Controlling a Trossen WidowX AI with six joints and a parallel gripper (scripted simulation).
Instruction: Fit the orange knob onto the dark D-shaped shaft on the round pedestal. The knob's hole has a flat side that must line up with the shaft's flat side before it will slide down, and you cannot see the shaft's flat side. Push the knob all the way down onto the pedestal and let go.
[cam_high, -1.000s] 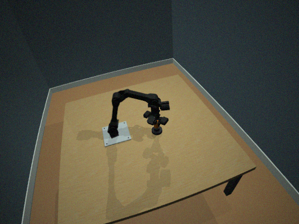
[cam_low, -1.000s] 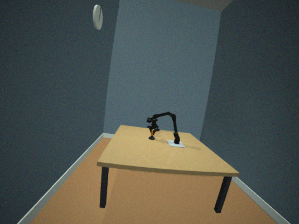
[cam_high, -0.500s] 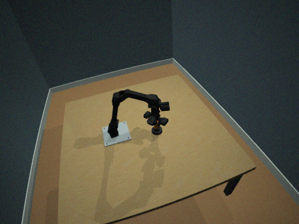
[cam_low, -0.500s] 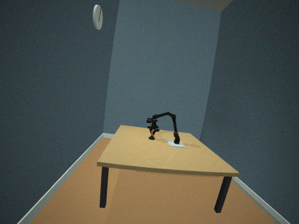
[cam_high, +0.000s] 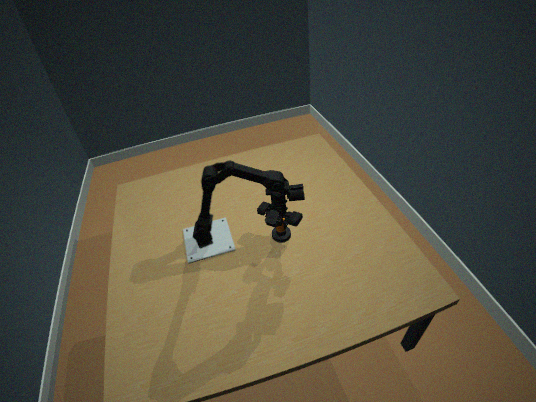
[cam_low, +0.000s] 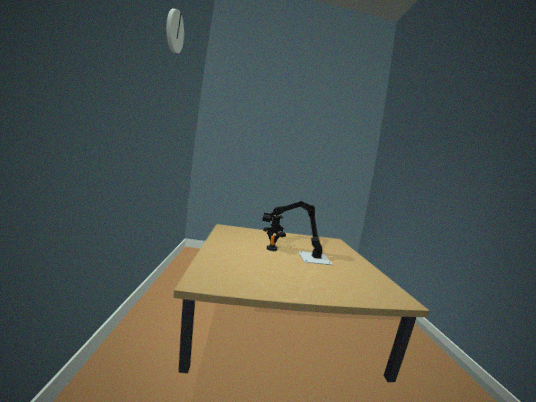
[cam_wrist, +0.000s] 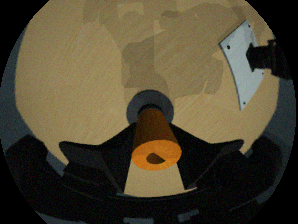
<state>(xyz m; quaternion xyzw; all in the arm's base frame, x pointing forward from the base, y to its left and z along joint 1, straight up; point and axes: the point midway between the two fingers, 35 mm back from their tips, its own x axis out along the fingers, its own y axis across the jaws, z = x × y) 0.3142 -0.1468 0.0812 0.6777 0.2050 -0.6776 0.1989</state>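
Right now my gripper tip is 20 mm below the orange knob. From my gripper tip the other things lie so: dark round pedestal (20 mm below).
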